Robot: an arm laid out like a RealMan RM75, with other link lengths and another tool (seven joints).
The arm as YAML. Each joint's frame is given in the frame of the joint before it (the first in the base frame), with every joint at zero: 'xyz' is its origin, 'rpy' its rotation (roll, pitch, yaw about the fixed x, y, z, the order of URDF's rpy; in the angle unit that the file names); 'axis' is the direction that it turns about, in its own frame. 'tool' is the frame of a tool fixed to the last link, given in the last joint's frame.
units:
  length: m
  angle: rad
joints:
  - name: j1
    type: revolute
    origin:
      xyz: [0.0, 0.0, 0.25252]
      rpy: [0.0, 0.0, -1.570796]
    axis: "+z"
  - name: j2
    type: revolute
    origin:
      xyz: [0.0, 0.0, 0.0]
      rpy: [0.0, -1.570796, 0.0]
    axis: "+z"
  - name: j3
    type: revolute
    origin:
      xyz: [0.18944, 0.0, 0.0]
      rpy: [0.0, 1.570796, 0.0]
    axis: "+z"
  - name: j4
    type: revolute
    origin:
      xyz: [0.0, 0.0, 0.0]
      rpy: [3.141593, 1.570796, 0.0]
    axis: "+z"
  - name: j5
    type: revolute
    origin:
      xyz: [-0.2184, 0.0, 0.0]
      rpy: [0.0, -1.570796, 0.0]
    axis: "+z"
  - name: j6
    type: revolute
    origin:
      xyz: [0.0, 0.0, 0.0]
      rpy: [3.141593, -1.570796, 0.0]
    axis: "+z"
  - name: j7
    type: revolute
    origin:
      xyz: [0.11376, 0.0, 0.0]
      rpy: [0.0, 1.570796, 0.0]
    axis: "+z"
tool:
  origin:
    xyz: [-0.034, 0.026, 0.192]
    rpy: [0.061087, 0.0, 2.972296]
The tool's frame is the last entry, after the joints.
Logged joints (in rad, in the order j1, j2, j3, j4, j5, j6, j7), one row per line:
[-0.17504, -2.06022, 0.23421, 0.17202, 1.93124, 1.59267, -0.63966]
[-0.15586, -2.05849, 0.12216, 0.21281, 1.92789, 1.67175, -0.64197]
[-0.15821, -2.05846, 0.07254, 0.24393, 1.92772, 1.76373, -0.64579]
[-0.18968, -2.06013, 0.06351, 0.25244, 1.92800, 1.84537, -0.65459]
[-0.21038, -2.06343, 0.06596, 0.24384, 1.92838, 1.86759, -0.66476]
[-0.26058, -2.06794, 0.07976, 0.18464, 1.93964, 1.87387, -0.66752]
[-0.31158, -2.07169, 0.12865, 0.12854, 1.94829, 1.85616, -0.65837]
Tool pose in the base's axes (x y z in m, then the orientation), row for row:
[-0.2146, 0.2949, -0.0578, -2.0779, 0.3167, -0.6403]
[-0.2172, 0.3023, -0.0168, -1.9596, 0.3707, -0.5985]
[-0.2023, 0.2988, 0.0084, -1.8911, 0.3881, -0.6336]
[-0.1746, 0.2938, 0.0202, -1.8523, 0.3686, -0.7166]
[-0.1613, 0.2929, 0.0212, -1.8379, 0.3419, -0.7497]
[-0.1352, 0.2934, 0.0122, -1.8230, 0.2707, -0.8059]
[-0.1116, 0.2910, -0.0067, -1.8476, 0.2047, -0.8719]
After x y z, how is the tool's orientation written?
As angles about the fixed x, y, z axes (roll, pitch, yaw), in radians.
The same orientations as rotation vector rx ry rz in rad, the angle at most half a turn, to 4 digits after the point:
[-1.8780, 0.8248, -0.0686]
[-1.7607, 0.7956, -0.0357]
[-1.6749, 0.8251, -0.0705]
[-1.6134, 0.8762, -0.1619]
[-1.5985, 0.8854, -0.2152]
[-1.5950, 0.8882, -0.3243]
[-1.6223, 0.9147, -0.4195]

